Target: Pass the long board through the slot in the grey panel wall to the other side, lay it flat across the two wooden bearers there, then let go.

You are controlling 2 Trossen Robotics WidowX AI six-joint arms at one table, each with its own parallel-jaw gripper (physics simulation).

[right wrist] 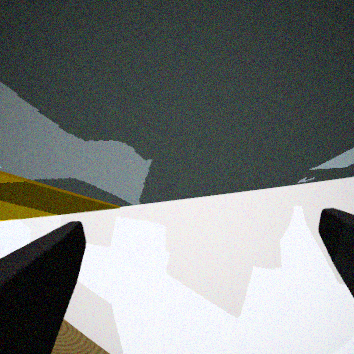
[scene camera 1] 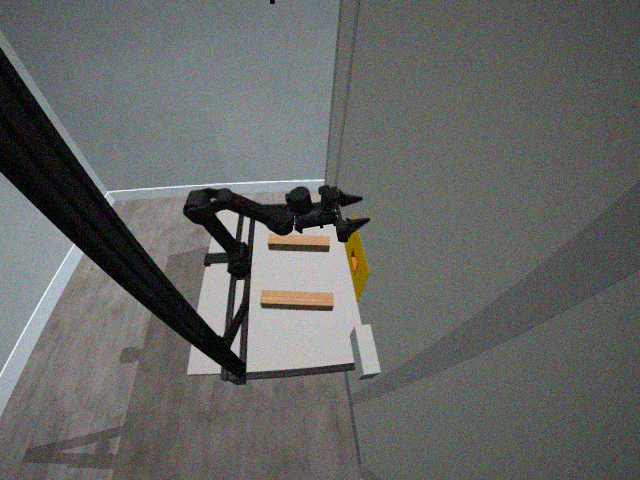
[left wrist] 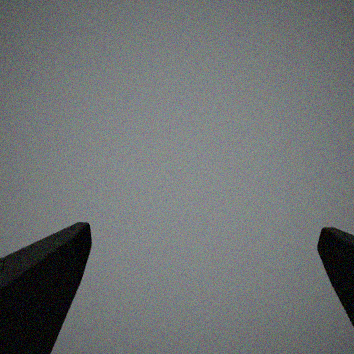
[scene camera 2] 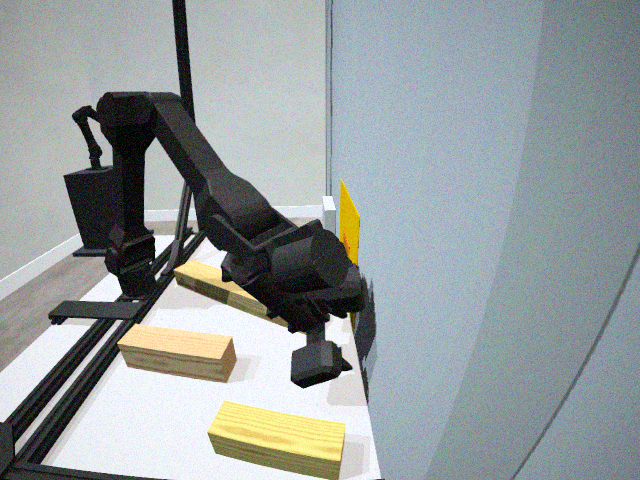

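Where they show: left gripper, fingertip midpoint: (scene camera 1: pixel 366 208) (left wrist: pixel 206 236); right gripper, fingertip midpoint: (right wrist: pixel 203 226) (scene camera 2: pixel 347 341); left arm's base at its link origin: (scene camera 1: pixel 240 272); right arm's base at its link origin: (scene camera 2: pixel 139 291).
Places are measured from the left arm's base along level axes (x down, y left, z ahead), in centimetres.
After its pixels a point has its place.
The long board (scene camera 2: pixel 206 273) {z 77.5, x -1.9, y -4.3 cm} lies slantwise on the white table in scene camera 2, its near end behind my right gripper. A shaded wood end (right wrist: pixel 77 342) {z 54.8, x 1.0, y 8.9 cm} shows low beside a finger in the right wrist view. My right gripper (scene camera 2: pixel 351 335) {z 49.9, x -0.8, y 15.8 cm} (right wrist: pixel 203 226) {z 49.9, x -0.8, y 15.8 cm} is open and empty, low over the table near the grey panel wall (scene camera 1: pixel 465 206) {z 43.3, x -61.4, y -31.1 cm} (scene camera 2: pixel 439 206) {z 48.2, x -28.2, y 35.8 cm}. The orange-edged slot (scene camera 1: pixel 354 262) {z 43.9, x -4.4, y -1.2 cm} (scene camera 2: pixel 346 242) {z 48.5, x -9.9, y -1.0 cm} is in a yellow plate (scene camera 1: pixel 362 279) {z 43.0, x -11.7, y -12.9 cm} (scene camera 2: pixel 351 217) {z 48.3, x -16.5, y 3.6 cm}. Two bearers (scene camera 1: pixel 298 242) {z 23.2, x -2.8, y 11.3 cm} (scene camera 1: pixel 296 299) {z 21.0, x -2.8, y -14.0 cm} lie apart in scene camera 1. My left gripper (scene camera 1: pixel 365 209) {z 43.1, x -31.5, y 0.0 cm} (left wrist: pixel 206 236) {z 43.1, x -31.5, y 0.0 cm} is open and empty, raised facing the wall.
Two shorter wooden blocks (scene camera 2: pixel 175 353) {z 74.5, x -2.9, y 20.4 cm} (scene camera 2: pixel 276 439) {z 59.2, x -2.5, y 32.5 cm} lie in front of the board in scene camera 2. A white block (scene camera 1: pixel 366 351) {z 40.3, x -8.1, y -35.2 cm} (scene camera 2: pixel 329 211) {z 50.0, x -7.7, y -27.0 cm} stands near the wall. Black frame rails (scene camera 1: pixel 249 258) {z 3.2, x -0.6, y 6.1 cm} (scene camera 2: pixel 98 387) run along the tables. The yellow plate (right wrist: pixel 30 200) {z 48.4, x -2.1, y 8.9 cm} edges into the right wrist view.
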